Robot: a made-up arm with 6 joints. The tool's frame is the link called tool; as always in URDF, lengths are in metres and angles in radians.
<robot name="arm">
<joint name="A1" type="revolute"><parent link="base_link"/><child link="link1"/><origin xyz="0.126 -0.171 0.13" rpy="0 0 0"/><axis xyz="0.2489 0.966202 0.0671"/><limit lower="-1.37" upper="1.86" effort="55" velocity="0.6"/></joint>
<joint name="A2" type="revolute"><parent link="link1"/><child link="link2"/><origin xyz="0.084 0.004 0.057" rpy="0 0 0"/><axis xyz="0.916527 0.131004 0.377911"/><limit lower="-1.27" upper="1.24" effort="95" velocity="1.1"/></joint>
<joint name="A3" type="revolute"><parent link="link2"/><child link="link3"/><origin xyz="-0.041 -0.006 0" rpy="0 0 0"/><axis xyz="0.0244 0.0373 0.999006"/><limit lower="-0.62" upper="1.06" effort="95" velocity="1.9"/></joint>
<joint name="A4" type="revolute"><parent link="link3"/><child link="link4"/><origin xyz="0.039 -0.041 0.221" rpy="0 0 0"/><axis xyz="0.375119 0.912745 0.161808"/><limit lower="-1.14" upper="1.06" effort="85" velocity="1.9"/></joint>
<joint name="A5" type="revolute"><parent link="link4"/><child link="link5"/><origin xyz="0.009 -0.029 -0.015" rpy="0 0 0"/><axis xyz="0 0 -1"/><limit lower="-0.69" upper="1.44" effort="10" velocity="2.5"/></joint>
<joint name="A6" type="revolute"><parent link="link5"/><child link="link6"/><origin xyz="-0.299 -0.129 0.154" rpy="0 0 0"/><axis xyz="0.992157 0.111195 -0.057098"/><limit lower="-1.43" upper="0.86" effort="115" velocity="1.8"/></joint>
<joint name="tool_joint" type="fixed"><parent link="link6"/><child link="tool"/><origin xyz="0.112 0.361 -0.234" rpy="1.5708 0 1.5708"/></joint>
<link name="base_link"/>
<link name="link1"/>
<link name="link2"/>
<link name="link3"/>
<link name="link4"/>
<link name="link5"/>
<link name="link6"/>
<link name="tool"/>
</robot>
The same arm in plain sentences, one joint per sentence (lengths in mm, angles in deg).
The arm has six revolute joints in a row. What follows holds with every joint at zero, and every direction is one of the base frame's.
Joint 1 lies 126 mm along +x and 171 mm along -y and 130 mm along +z from the base frame's origin and rotates about the direction (0.2489, 0.966202, 0.0671), from -78.5 to 106.57 deg.
Joint 2 lies 84 mm along +x and 4 mm along +y and 57 mm along +z from joint 1 and rotates about the direction (0.916527, 0.131004, 0.377911), from -72.77 to 71.05 deg.
Joint 3 lies 41 mm along -x and 6 mm along -y from joint 2 and rotates about the direction (0.0244, 0.0373, 0.999006), from -35.52 to 60.73 deg.
Joint 4 lies 39 mm along +x and 41 mm along -y and 221 mm along +z from joint 3 and rotates about the direction (0.375119, 0.912745, 0.161808), from -65.32 to 60.73 deg.
Joint 5 lies 9 mm along +x and 29 mm along -y and 15 mm along -z from joint 4 and rotates about -z, from -39.53 to 82.51 deg.
Joint 6 lies 299 mm along -x and 129 mm along -y and 154 mm along +z from joint 5 and rotates about the direction (0.992157, 0.111195, -0.057098), from -81.93 to 49.27 deg.
The tool frame, which is the frame that the pose is given for, lies 112 mm along +x and 361 mm along +y and 234 mm along -z from joint 6; its axes are the base frame's turned by roll 90, pitch 0 and yaw 90 deg (as in URDF: about the fixed x, then y, then z).

